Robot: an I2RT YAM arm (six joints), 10 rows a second.
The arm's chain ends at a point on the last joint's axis. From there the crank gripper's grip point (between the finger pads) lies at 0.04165 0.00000 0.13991 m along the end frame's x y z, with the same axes.
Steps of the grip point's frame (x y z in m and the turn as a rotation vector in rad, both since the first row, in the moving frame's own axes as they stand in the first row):
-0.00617, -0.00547, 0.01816, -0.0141, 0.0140, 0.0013
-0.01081, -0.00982, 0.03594, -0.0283, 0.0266, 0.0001
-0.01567, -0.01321, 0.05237, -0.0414, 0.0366, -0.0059
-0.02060, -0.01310, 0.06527, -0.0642, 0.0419, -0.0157
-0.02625, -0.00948, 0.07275, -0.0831, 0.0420, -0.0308
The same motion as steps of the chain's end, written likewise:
-0.00812, -0.00749, 0.01877, -0.0141, 0.0140, 0.0013
-0.01452, -0.01377, 0.03715, -0.0283, 0.0266, 0.0001
-0.02078, -0.01871, 0.05410, -0.0414, 0.0366, -0.0059
-0.02649, -0.02132, 0.06740, -0.0642, 0.0419, -0.0157
-0.03224, -0.01964, 0.07505, -0.0831, 0.0420, -0.0308

